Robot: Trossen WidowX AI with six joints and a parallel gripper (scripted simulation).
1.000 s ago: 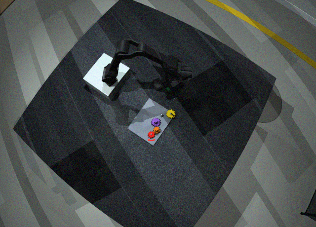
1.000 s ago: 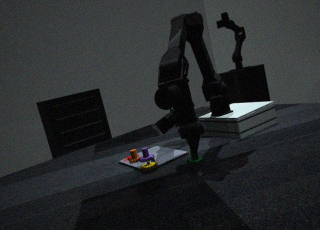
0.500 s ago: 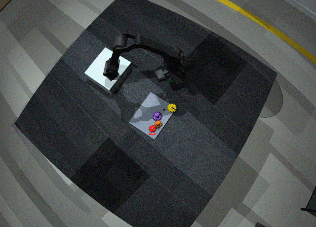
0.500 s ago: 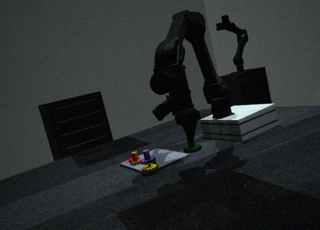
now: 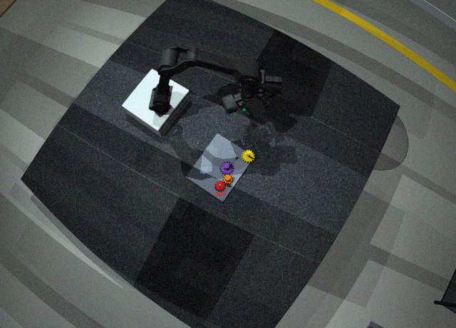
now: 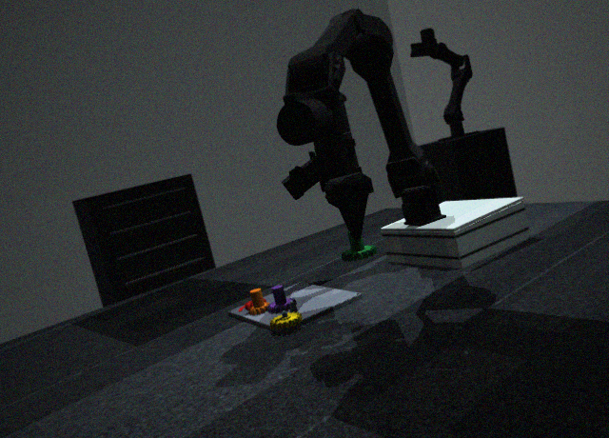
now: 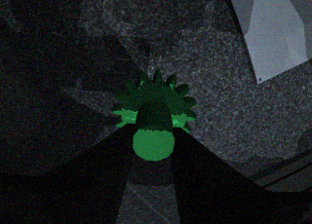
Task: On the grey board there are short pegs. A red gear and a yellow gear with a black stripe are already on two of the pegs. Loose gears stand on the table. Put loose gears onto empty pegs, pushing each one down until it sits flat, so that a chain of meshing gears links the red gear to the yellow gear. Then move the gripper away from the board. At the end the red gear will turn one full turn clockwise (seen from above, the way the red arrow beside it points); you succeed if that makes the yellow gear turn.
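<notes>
The purple gear is 9 cm ahead of my gripper tip, 20 cm to the right of it and 11 cm below it. Round my gripper tip: orange gear 12 cm ahead, 22 cm to the right, 11 cm below; then yellow gear 11 cm ahead, 11 cm to the right, 12 cm below; then green gear 1 cm below.
</notes>
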